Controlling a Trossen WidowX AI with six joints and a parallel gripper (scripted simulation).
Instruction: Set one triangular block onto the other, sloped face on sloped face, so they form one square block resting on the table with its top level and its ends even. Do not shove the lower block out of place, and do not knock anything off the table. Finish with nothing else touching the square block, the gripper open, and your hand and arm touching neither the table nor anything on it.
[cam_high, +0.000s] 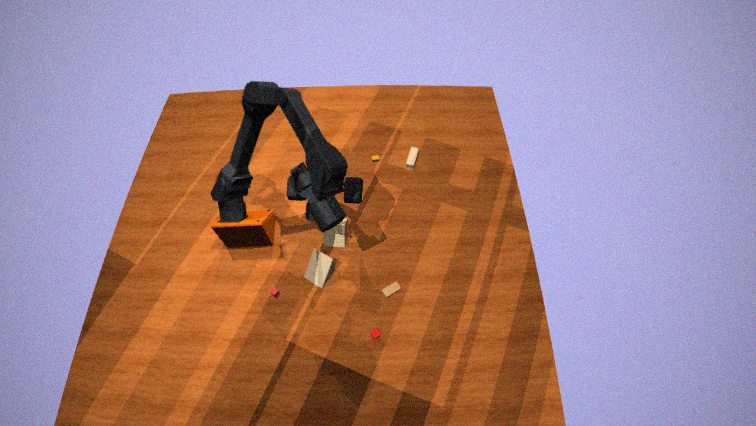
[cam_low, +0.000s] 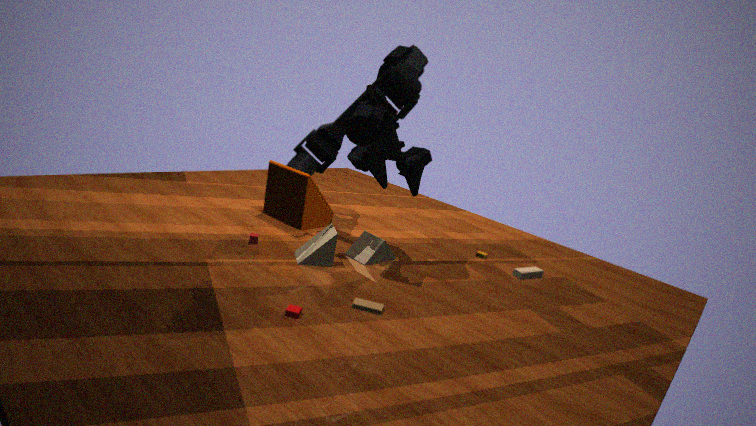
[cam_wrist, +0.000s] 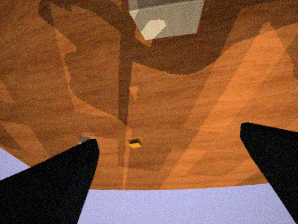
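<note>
The triangular block lies 12 cm below my gripper tip, 5 cm to the right of it and 1 cm behind it. Round my gripper tip: tan bar: 22 cm to the right, 16 cm ahead, 14 cm below; then yellow piece: 23 cm to the left, 14 cm below, 10 cm ahead.
</note>
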